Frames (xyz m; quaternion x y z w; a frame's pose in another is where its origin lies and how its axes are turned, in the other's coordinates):
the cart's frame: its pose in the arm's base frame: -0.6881 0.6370 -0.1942 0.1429 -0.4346 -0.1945 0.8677
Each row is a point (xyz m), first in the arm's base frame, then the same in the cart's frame.
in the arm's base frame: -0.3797 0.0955 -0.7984
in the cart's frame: -0.0035 -0.6646 -0.5583
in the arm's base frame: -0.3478 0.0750 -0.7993
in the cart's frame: 0.0228 -0.6763 -0.5830
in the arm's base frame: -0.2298 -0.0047 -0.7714
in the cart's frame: 0.1436 -0.7099 -0.6561
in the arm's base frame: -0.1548 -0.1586 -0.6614
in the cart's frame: 0.3325 -0.7840 -0.6407
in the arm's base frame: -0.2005 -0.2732 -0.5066
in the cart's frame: 0.4685 -0.8304 -0.5046
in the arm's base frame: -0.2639 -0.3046 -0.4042
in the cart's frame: 0.5199 -0.8290 -0.3913
